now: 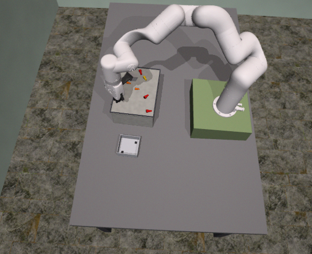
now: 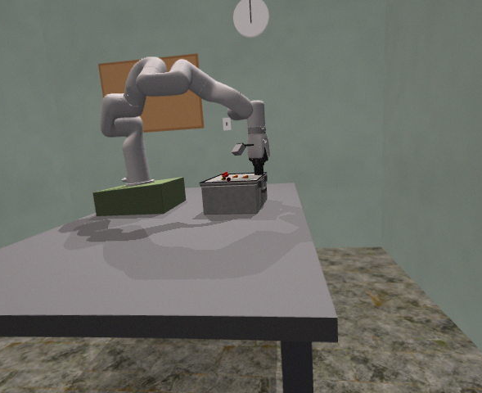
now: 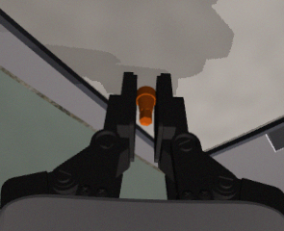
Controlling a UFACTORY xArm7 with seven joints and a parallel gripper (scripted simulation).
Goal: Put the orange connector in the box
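My gripper is now 8 cm past the tool case, 8 cm to the left of it and 5 cm above it. Round my hand: yellow connector (12 cm behind, 15 cm to the right, 1 cm below).
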